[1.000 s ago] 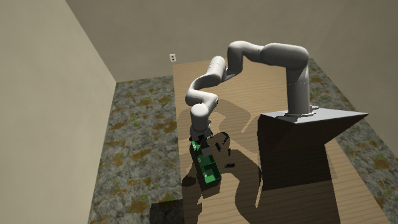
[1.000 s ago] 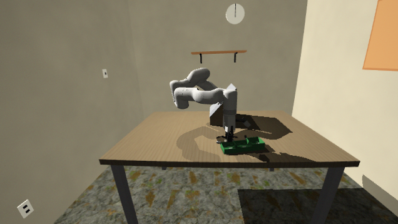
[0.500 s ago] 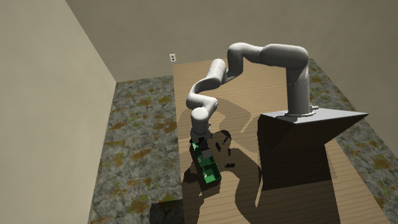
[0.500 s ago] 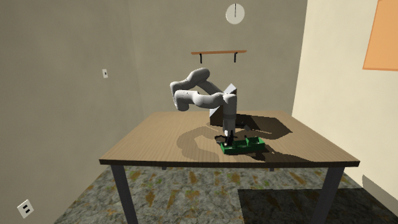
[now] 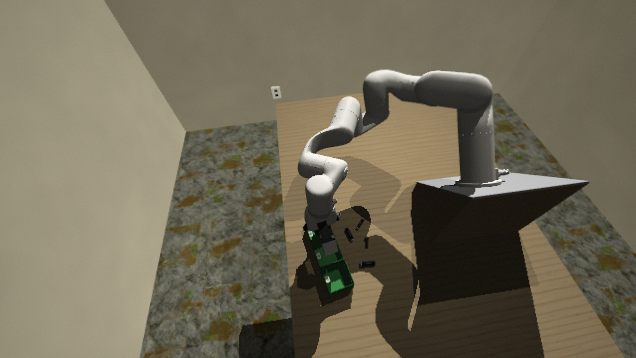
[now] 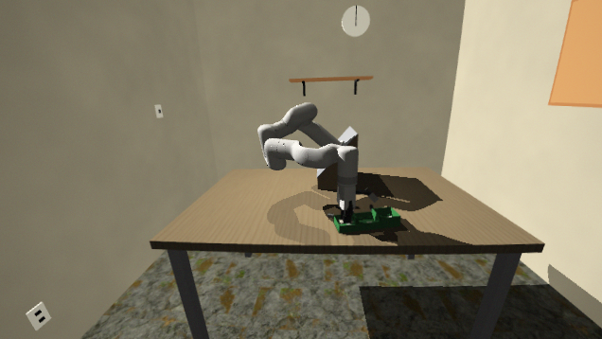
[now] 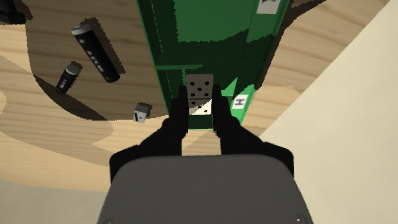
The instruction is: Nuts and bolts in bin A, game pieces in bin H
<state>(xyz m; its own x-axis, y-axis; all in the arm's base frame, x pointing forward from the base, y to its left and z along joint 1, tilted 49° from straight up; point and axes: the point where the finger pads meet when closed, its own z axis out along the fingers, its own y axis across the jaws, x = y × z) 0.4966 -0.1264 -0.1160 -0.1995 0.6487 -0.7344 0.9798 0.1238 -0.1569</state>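
My hand is 2 cm above the white game piece. From my hand the other things lie so: dark bolt: 15 cm behind, 5 cm to the left, 3 cm below; small nut: 7 cm behind, 6 cm to the right, 3 cm below; green bin: 8 cm to the left, 1 cm below, 1 cm behind.
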